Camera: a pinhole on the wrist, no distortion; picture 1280 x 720 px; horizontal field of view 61.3 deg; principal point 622.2 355.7 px. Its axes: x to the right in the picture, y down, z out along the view. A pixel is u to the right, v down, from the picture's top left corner.
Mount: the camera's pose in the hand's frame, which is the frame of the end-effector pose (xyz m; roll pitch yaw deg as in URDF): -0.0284 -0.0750 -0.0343 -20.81 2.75 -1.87
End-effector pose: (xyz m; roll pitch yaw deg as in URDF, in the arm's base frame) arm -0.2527 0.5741 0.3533 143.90 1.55 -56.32
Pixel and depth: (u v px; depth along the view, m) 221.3 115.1 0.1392
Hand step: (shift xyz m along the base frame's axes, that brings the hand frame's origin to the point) -0.0598 0.0512 -0.1175
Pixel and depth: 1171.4 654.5 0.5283
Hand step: -0.2066 -0.4581 -0.1846
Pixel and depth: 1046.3 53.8 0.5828
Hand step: -0.1328 -0.3505 -0.4728
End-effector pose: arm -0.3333 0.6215 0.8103 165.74 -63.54 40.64
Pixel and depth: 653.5 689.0 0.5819
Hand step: 0.5102 -0.0871 -0.1380
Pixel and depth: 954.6 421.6 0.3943
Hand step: 0.3391 0.0814 -0.0256
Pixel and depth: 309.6 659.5 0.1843
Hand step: 0.0947 -0.0098 -0.1114
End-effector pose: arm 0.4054 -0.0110 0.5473 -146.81 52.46 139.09
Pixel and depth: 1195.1 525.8 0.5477
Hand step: 0.0929 -0.1836 -0.5168
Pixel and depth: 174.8 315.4 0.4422
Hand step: 0.2051 -0.3829 -0.0766
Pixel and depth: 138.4 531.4 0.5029
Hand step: 0.3262 -0.3781 -0.0974
